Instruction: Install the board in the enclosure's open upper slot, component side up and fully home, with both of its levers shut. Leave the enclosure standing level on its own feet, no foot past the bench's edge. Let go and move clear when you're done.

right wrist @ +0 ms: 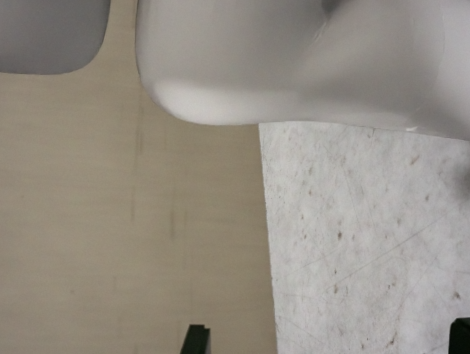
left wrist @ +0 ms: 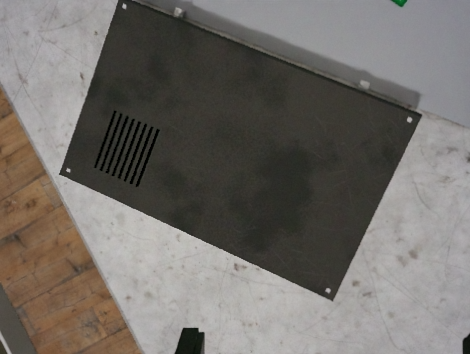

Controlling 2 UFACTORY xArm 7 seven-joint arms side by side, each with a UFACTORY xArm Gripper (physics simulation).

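Places are measured from the left arm's base along level axes (x ahead, y left, z up), in metres.
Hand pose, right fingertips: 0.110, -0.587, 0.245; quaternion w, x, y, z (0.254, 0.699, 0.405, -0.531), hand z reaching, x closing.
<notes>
After its pixels a point has its place, as x, y, z.
The enclosure (left wrist: 240, 145) {0.603, -0.266, 0.049} shows in the left wrist view from above as a dark, flat rectangular top with a slatted vent near its left end. Two small pale tabs stick out along its upper long edge. Its slots and feet are hidden under the top. A small green corner of the board (left wrist: 400, 2) {0.320, -0.288, 0.006} shows at the top edge of the left wrist view, on the grey mat; its levers are out of view. My left gripper (left wrist: 330, 342) {0.560, -0.149, 0.491} is open and empty, above the bench beside the enclosure's lower edge. My right gripper (right wrist: 328, 337) {0.110, -0.587, 0.245} is open and empty, away from both.
The grey mat (left wrist: 320, 30) {0.420, -0.328, 0.002} lies along the enclosure's tabbed side. The pale bench (left wrist: 210, 280) {0.777, -0.132, 0.000} (right wrist: 360, 225) {-0.090, -0.872, 0.000} ends at an edge near the enclosure's vent end, with wooden floor (left wrist: 45, 215) beyond. Pale, rounded robot arm parts (right wrist: 225, 65) {-0.020, -0.577, 0.274} cross the top of the right wrist view.
</notes>
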